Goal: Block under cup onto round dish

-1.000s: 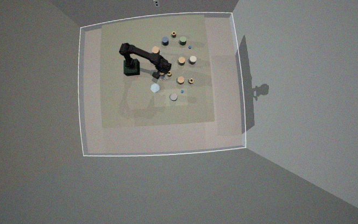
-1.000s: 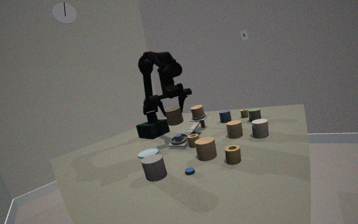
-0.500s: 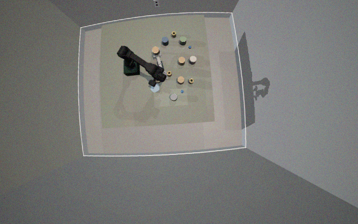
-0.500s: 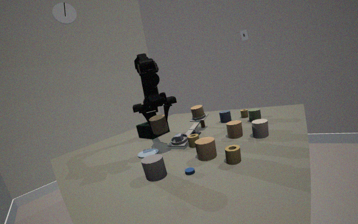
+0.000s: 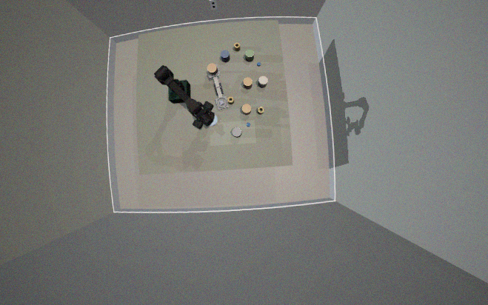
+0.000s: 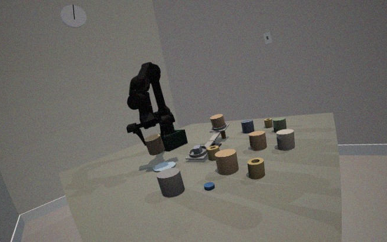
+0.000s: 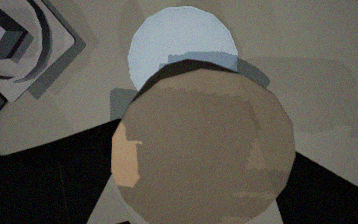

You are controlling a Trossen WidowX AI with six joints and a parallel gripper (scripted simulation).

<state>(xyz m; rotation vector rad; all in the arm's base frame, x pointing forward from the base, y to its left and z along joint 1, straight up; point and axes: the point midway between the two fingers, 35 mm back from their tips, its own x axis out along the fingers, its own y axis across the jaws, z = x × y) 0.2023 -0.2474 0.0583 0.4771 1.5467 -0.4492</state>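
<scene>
Now: the grey block 12 cm ahead of my gripper tip, 13 cm to the left of it and 7 cm below it. From my gripper tip the other things lie so: balance 9 cm ahead, 26 cm to the left, 7 cm below; then pale blue round dish 2 cm ahead, 1 cm to the left, 11 cm below; then grey cylinder 20 cm ahead, 13 cm to the right, 7 cm below.
</scene>
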